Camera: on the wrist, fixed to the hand. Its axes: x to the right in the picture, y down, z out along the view.
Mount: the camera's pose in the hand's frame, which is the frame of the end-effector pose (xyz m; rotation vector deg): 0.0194 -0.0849 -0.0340 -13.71 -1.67 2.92
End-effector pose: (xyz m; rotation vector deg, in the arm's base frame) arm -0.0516 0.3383 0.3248 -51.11 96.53 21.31
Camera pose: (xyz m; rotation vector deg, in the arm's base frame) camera -0.0152 0.2527 0.3345 -58.09 95.18 36.00
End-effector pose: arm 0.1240 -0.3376 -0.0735 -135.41 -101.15 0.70
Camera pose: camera 0.0531 -0.3011 -0.0247 146.39 102.52 9.48
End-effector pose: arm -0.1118 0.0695 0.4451 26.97 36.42 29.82
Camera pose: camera -0.0948 0.0238 0.3653 15.39 30.17 36.01
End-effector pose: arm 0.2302 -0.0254 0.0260 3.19 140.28 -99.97
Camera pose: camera 0.1988 -0.0222 0.1140 3.83 148.40 -80.86
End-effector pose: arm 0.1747 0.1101 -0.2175 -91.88 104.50 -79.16
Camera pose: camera 0.1900 0.1170 -0.1255 -95.51 118.15 -65.75
